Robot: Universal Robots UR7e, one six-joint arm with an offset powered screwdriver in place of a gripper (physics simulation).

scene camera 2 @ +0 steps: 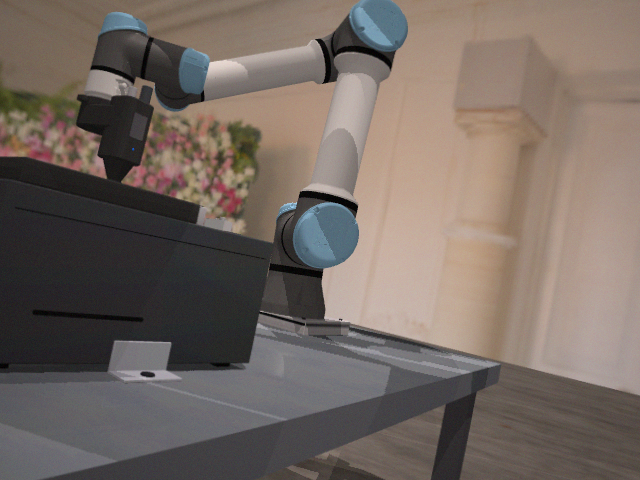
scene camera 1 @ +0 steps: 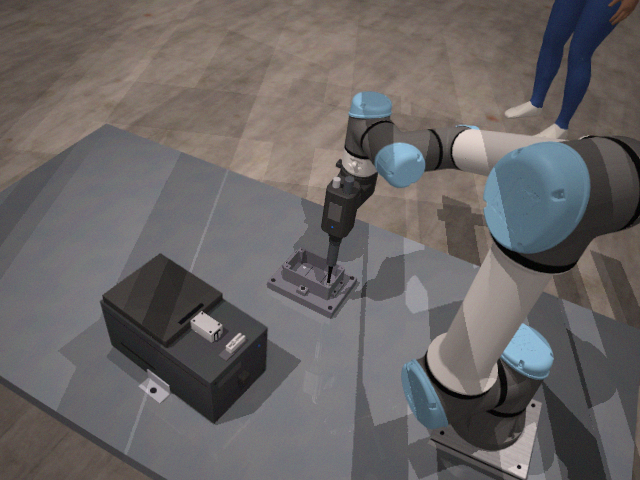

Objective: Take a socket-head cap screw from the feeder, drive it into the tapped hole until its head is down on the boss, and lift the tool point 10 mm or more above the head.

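My gripper, the dark screwdriver (scene camera 1: 328, 282), points down into the right-hand end of the grey housing (scene camera 1: 299, 290) in scene camera 1. Its thin bit ends at or just over the inside near the right wall; any gap is too small to tell. A screw at the tip, the tapped hole and the boss under it cannot be made out. The black screw feeder (scene camera 1: 155, 299) (scene camera 2: 129, 279) stands to the left, with a white block (scene camera 1: 206, 326) and a small white pick-up part (scene camera 1: 235, 342) on top. In scene camera 2 the feeder hides the bit and the housing.
The feeder's white angle bracket (scene camera 1: 156, 390) (scene camera 2: 139, 356) is at its base on the grey table (scene camera 1: 222, 449) (scene camera 2: 310, 408). The arm's base plate (scene camera 1: 496, 457) (scene camera 2: 326, 328) is at the table's right. A person in blue (scene camera 1: 576, 67) stands beyond the table.
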